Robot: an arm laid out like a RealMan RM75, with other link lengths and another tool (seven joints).
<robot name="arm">
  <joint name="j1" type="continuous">
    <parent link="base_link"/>
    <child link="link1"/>
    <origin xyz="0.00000 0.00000 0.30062" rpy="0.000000 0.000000 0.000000"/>
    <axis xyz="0 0 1"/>
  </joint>
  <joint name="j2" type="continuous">
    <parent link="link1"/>
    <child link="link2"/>
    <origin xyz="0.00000 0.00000 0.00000" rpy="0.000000 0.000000 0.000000"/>
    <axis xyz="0 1 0"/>
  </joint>
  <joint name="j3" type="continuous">
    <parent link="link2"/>
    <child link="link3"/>
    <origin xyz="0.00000 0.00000 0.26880" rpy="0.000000 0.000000 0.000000"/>
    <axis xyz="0 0 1"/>
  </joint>
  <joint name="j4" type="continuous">
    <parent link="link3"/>
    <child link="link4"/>
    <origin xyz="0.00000 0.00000 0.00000" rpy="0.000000 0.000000 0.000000"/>
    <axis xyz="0 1 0"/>
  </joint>
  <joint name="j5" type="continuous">
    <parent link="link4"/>
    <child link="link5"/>
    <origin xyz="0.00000 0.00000 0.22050" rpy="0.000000 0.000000 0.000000"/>
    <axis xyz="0 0 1"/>
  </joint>
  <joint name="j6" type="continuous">
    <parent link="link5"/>
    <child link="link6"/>
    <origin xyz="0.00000 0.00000 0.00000" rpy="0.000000 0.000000 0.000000"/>
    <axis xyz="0 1 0"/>
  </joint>
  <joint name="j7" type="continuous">
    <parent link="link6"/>
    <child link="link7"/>
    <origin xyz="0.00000 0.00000 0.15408" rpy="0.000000 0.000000 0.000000"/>
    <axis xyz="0 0 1"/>
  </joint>
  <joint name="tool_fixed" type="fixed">
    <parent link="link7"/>
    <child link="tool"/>
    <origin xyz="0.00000 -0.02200 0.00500" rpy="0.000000 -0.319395 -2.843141"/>
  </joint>
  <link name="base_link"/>
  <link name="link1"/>
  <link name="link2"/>
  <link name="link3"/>
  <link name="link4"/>
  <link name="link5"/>
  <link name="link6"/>
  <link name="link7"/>
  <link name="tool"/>
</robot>
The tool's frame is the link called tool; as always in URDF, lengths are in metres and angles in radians. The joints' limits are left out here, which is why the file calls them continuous.
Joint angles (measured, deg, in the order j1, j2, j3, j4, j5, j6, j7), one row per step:
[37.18 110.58 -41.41 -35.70 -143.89 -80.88 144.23]
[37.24 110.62 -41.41 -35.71 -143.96 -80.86 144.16]
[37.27 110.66 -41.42 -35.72 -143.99 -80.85 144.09]
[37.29 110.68 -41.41 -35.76 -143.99 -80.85 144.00]
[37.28 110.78 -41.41 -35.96 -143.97 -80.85 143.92]
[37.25 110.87 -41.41 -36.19 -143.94 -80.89 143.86]
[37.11 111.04 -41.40 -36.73 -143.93 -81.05 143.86]
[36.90 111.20 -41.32 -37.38 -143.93 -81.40 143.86]
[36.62 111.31 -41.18 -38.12 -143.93 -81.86 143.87]
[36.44 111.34 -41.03 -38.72 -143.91 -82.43 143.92]
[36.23 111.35 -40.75 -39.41 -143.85 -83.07 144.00]
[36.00 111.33 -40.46 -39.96 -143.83 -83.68 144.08]
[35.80 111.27 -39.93 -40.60 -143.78 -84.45 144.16]
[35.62 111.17 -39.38 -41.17 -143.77 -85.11 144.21]
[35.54 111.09 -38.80 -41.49 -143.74 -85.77 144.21]
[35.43 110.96 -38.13 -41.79 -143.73 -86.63 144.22]
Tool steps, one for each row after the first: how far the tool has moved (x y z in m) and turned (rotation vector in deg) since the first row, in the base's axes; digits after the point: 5 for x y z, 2 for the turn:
[-0.00035 0.00029 -0.00027 -0.05 -0.06 0.13]
[-0.00060 0.00042 -0.00057 -0.09 -0.08 0.23]
[-0.00086 0.00066 -0.00058 -0.09 -0.10 0.36]
[-0.00144 0.00104 -0.00072 -0.02 -0.11 0.55]
[-0.00198 0.00132 -0.00071 0.04 -0.11 0.72]
[-0.00260 0.00135 -0.00033 0.16 -0.13 0.91]
[-0.00309 0.00089 0.00048 0.23 -0.08 1.05]
[-0.00322 0.00012 0.00206 0.35 -0.03 1.15]
[-0.00374 -0.00052 0.00372 0.35 0.11 1.21]
[-0.00426 -0.00111 0.00601 0.48 0.33 1.23]
[-0.00420 -0.00218 0.00812 0.56 0.55 1.14]
[-0.00452 -0.00298 0.01113 0.77 0.92 1.04]
[-0.00450 -0.00359 0.01441 1.05 1.20 0.94]
[-0.00485 -0.00428 0.01660 1.18 1.63 0.84]
[-0.00500 -0.00558 0.01912 1.22 2.17 0.65]

